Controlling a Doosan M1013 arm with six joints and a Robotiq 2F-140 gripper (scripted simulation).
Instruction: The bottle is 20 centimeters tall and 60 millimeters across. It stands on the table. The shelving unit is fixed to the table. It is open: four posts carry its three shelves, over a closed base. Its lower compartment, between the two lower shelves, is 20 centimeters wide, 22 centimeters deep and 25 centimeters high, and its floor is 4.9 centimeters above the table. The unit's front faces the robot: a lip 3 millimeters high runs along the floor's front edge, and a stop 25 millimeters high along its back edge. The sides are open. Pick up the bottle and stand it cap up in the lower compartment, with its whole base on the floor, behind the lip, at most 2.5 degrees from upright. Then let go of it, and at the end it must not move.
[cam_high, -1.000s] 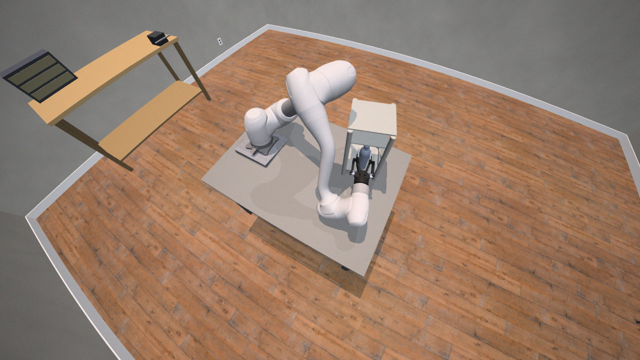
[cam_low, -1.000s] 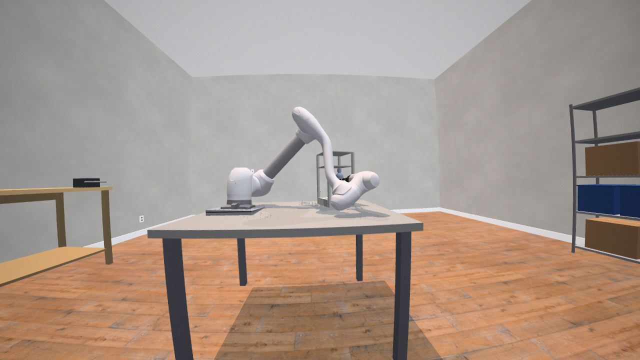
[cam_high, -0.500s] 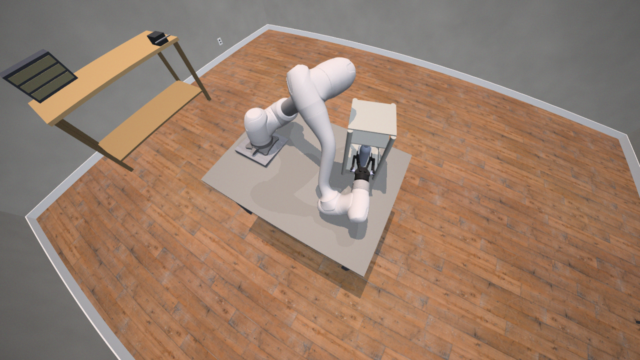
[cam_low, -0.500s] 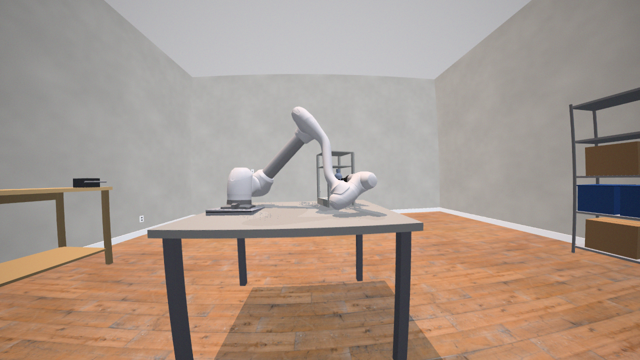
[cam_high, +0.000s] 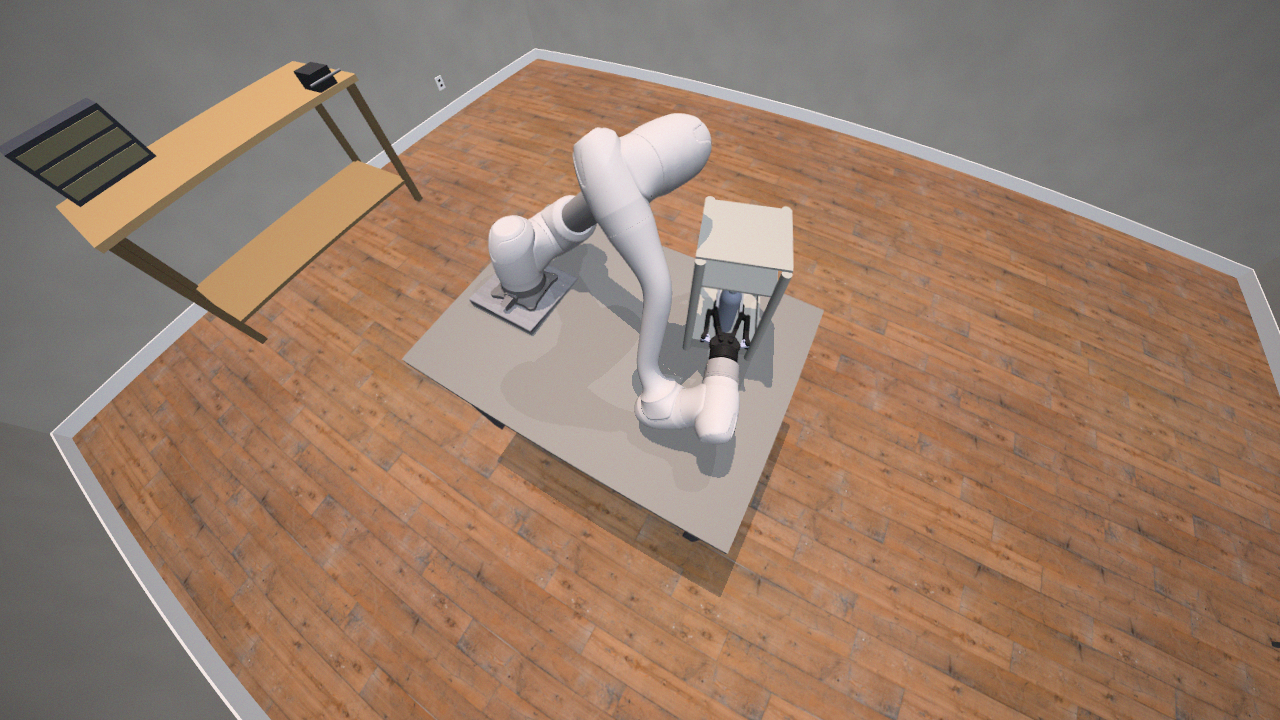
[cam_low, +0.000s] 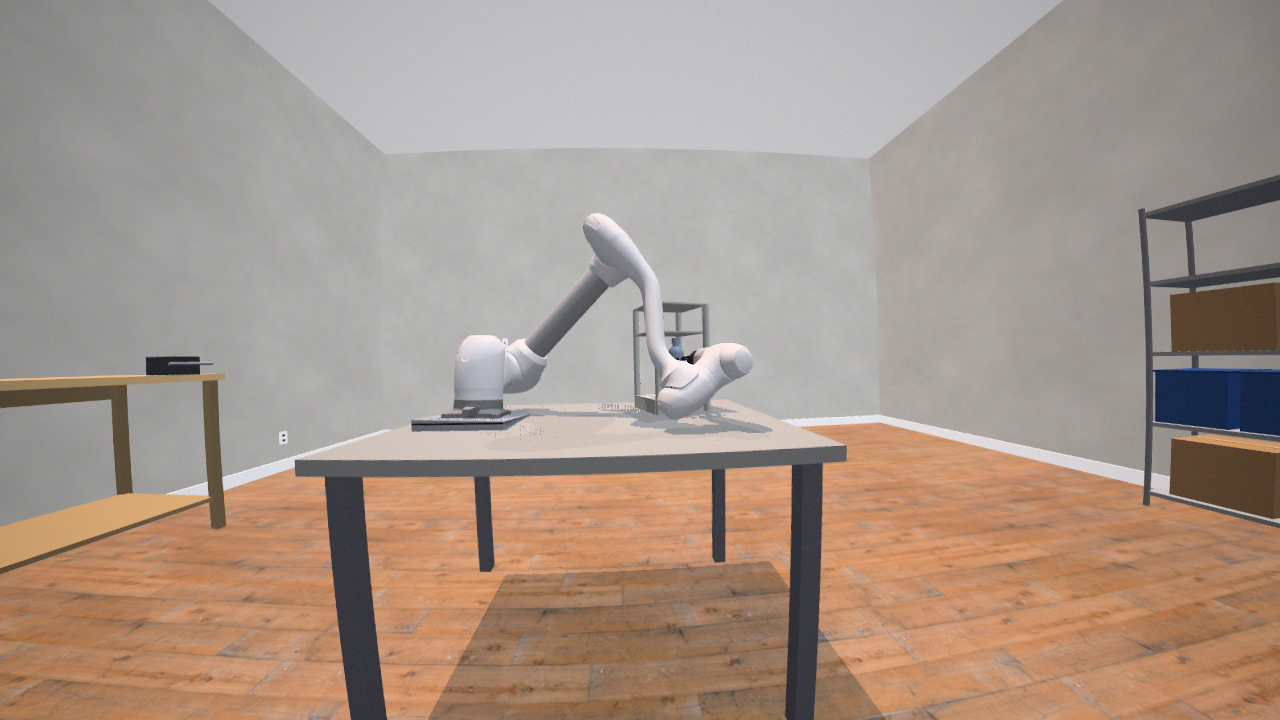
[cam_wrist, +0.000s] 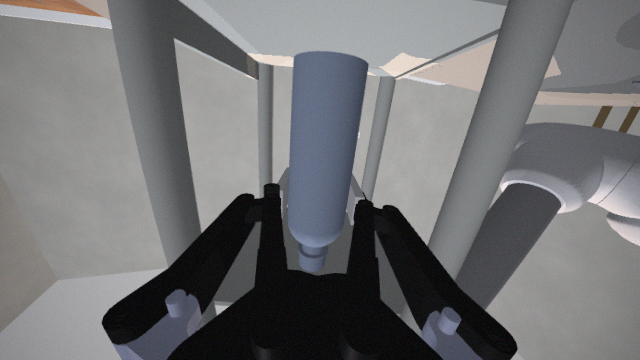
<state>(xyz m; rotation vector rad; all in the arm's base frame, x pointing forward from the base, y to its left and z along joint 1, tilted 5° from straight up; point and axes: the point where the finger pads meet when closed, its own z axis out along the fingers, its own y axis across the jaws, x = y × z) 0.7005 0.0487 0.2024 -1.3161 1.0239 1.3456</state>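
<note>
My gripper is now 10 mm past the shelving unit, 50 mm to the right of it and 10 mm below it.
</note>
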